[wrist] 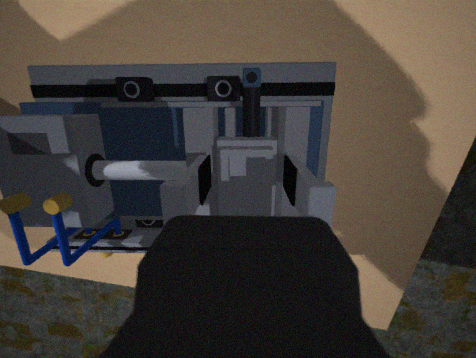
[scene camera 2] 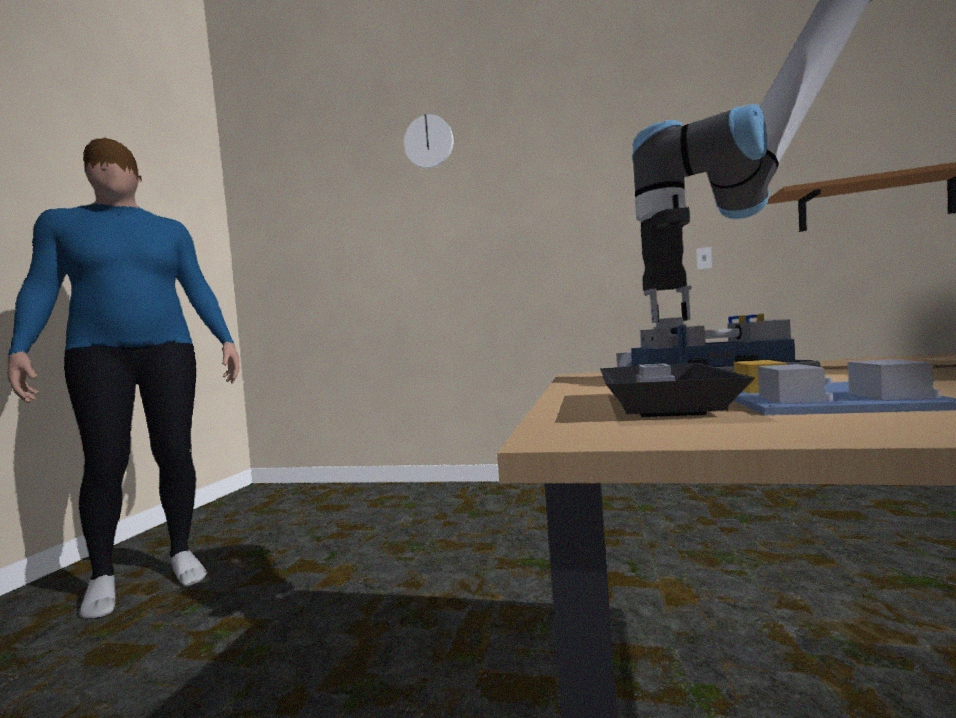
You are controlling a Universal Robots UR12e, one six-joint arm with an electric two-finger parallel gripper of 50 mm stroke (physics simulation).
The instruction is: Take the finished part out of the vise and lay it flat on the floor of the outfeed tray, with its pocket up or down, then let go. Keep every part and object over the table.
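Places are measured from the arm's base along level axes (x back, y down, z right), in centimetres.
Where they show: gripper, between the fingertips: (wrist: 247, 170) (scene camera 2: 670, 321).
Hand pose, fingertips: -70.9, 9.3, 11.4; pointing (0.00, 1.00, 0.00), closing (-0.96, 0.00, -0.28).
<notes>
After its pixels a point has its place, as x, y, z.
The finished part (wrist: 246, 192) @(-71.4, 10.0, 13.2), a grey block with a stepped pocket on its upper face, sits between the jaws of the vise (scene camera 2: 714, 354) @(-64.1, 16.0, 8.4) (wrist: 142, 132) @(-61.6, 14.1, 11.9). My gripper (scene camera 2: 670, 316) @(-70.9, 9.3, 11.4) (wrist: 247, 170) @(-70.9, 9.3, 11.4) is open, with one finger on each side of the part and a gap at both pads in the wrist view. Nothing is held. The near end of the part is hidden behind the gripper body. A black tray (scene camera 2: 714, 387) @(-69.4, 16.8, -35.1) with sloping walls stands in front of the vise in the scene view. A small grey block (scene camera 2: 655, 372) @(-74.6, 16.2, -21.6) shows inside it.
A grey actuator block (scene camera 2: 766, 330) @(-55.0, 12.3, 12.2) (wrist: 82, 145) @(-58.3, 11.3, 13.5) with a pale rod (wrist: 140, 170) @(-62.9, 11.6, 14.3) adjoins the vise. Blue pipes (wrist: 61, 240) @(-58.7, 9.2, 20.8) with brass ends stand beside it. Grey blocks (scene camera 2: 792, 384) @(-61.5, 17.3, -30.3) (scene camera 2: 890, 380) @(-53.1, 17.3, -29.3) stand on a blue plate (scene camera 2: 873, 404) @(-55.3, 19.4, -31.5). A person (scene camera 2: 123, 270) stands left of the table (scene camera 2: 726, 467) @(-70.3, 21.5, -47.8).
</notes>
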